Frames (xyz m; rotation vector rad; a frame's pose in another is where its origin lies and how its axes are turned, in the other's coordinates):
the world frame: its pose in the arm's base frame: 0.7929 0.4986 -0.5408 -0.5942 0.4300 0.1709
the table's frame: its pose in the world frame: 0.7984 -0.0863 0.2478 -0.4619 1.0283 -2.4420
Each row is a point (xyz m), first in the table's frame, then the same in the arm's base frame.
Working: the table's frame: its pose in the arm's base frame: 1.6185 0.5971 -0.6634 -1.2532 0.3519 -2.5123

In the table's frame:
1: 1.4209 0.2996 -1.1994
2: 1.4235 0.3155 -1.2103
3: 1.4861 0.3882 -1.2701
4: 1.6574 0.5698 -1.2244
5: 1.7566 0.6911 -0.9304
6: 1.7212 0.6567 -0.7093
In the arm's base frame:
1: -0.1067 -0.1238 -0.4365
2: -0.1143 -0.1385 -0.4466
3: -0.1861 -0.2246 -0.4616
4: -0.2167 -0.4607 -0.3736
5: -0.0163 -0.6335 -0.1714
6: 0.1763 -0.6060 -0.0553

